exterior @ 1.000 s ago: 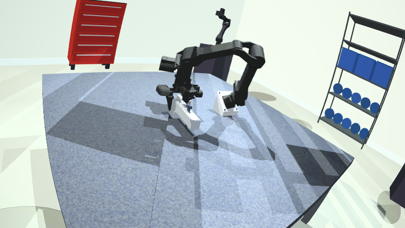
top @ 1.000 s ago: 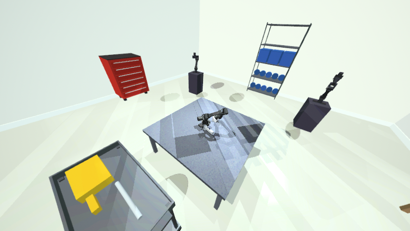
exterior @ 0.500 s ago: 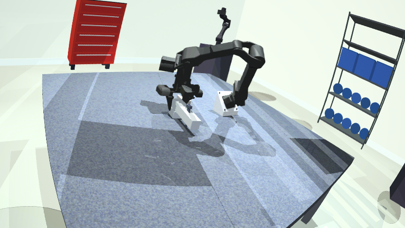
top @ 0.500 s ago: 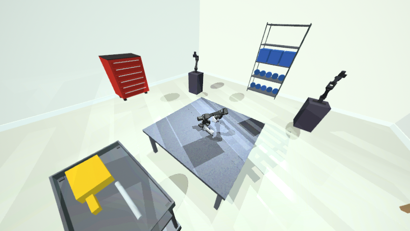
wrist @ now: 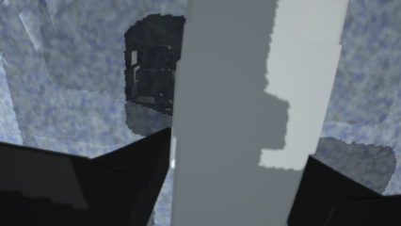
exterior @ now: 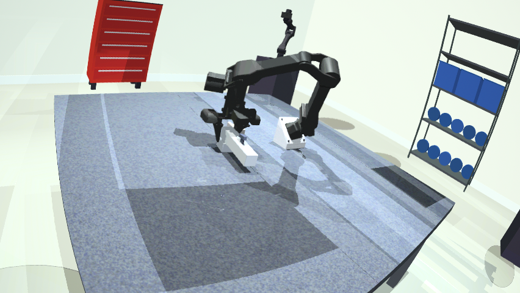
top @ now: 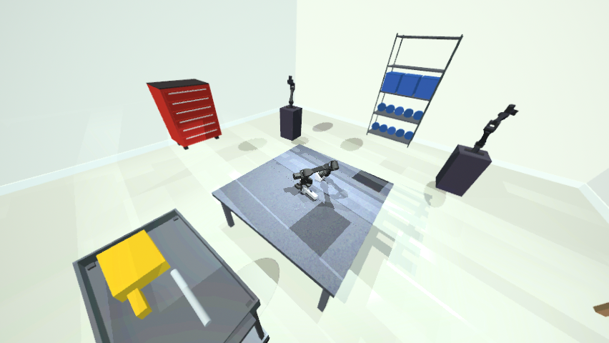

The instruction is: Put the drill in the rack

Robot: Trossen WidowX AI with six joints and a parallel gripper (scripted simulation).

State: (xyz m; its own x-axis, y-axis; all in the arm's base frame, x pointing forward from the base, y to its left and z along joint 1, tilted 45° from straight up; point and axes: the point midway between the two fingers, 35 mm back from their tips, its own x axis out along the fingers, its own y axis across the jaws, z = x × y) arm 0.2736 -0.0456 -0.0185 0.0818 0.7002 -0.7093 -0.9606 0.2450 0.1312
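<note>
Right now my gripper tip is 30 mm below the drill and 20 mm to the right of it. Round my gripper tip: white block: 70 mm to the left, 20 mm ahead, 20 mm above; dark key: 100 mm to the left, 30 mm ahead, 30 mm above.
</note>
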